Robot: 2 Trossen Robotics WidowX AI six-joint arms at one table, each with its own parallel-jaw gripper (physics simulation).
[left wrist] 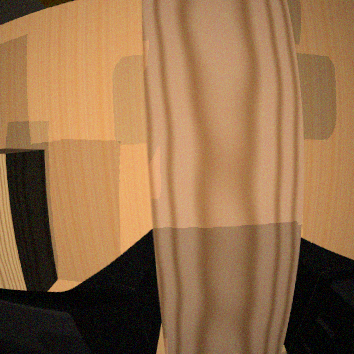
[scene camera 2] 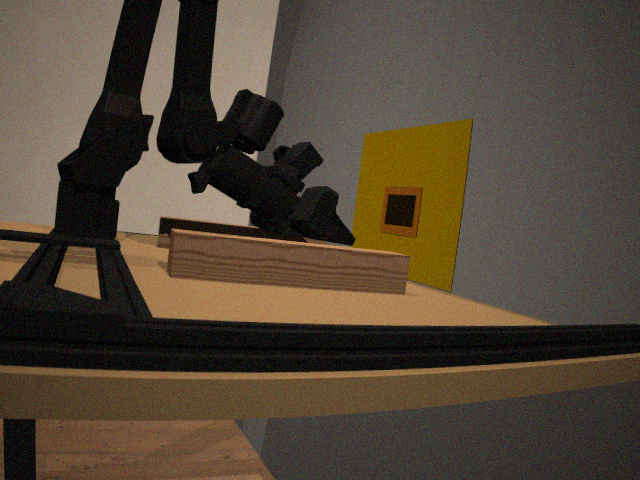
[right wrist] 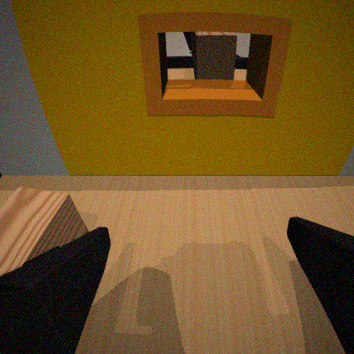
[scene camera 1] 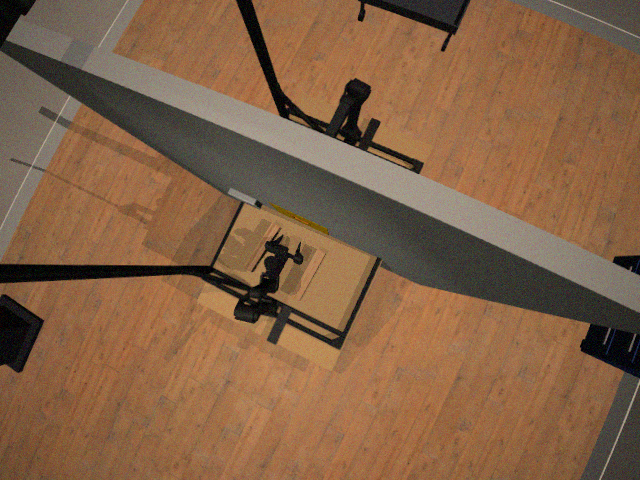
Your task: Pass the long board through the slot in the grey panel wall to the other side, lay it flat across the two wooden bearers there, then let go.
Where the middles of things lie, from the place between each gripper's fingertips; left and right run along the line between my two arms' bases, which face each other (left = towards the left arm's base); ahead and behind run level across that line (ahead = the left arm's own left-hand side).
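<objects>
There's a slot (scene camera 2: 401,206), and my left hand is 20 mm below it, 200 mm to the left of it and 10 mm past it.
From my right hand, that same slot is 50 mm above, 10 mm ahead and 120 mm to the left.
</objects>
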